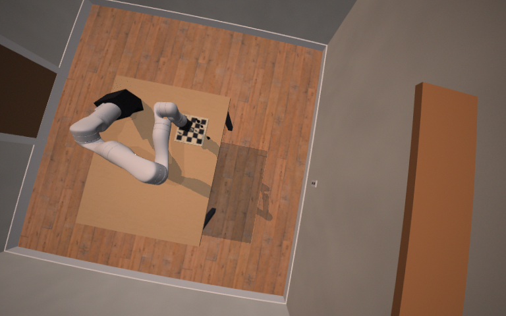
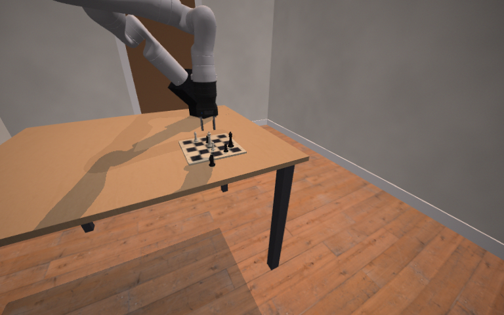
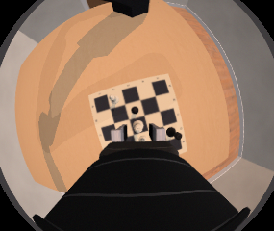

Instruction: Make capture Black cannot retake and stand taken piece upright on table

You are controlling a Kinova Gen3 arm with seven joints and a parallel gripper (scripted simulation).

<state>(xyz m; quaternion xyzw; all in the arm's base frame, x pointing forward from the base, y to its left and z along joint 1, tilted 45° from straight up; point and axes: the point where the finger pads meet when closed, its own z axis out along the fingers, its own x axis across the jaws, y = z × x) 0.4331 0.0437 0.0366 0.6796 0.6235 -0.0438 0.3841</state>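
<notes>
Right now the tall white piece is 60 mm below my hand. Round my hand: chessboard 90 mm below; then black piece 140 mm ahead, 80 mm below, 40 mm to the right.
</notes>
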